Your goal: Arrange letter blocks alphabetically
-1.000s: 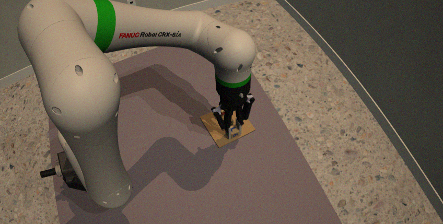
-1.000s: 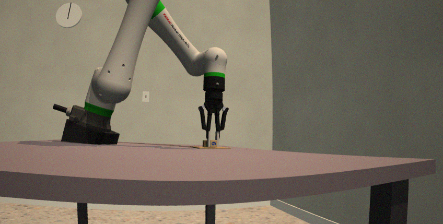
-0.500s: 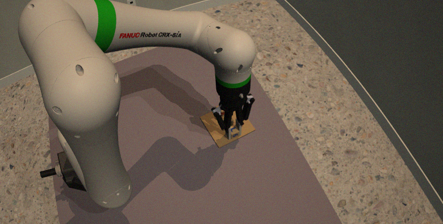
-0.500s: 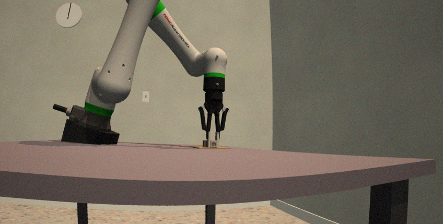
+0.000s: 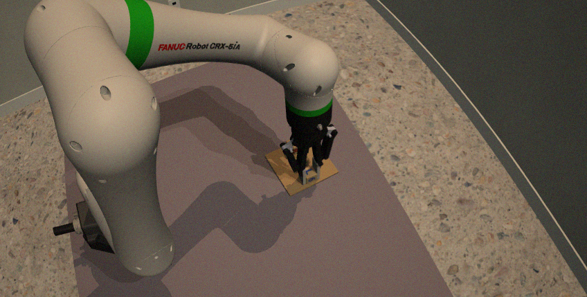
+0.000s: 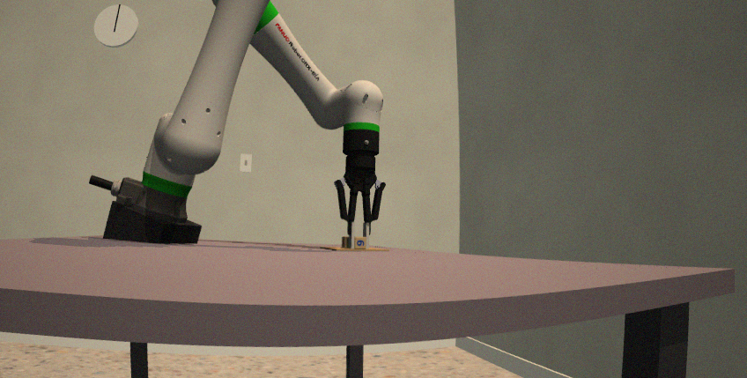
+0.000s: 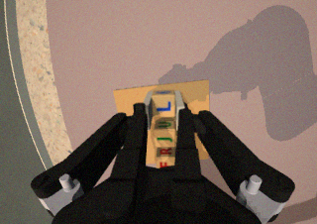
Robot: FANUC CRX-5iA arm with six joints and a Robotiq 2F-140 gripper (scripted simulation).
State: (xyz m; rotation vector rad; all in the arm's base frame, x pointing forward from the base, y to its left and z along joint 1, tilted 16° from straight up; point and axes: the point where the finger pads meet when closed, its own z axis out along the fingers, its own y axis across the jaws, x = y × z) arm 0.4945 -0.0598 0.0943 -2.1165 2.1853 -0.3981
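Now: the blue-marked block 2 cm below my hand. From my hand the other things lie so: tan mat 5 cm to the left, 4 cm below; then green-lettered block 5 cm to the left, 2 cm below; then red-lettered block 10 cm to the left, 2 cm below.
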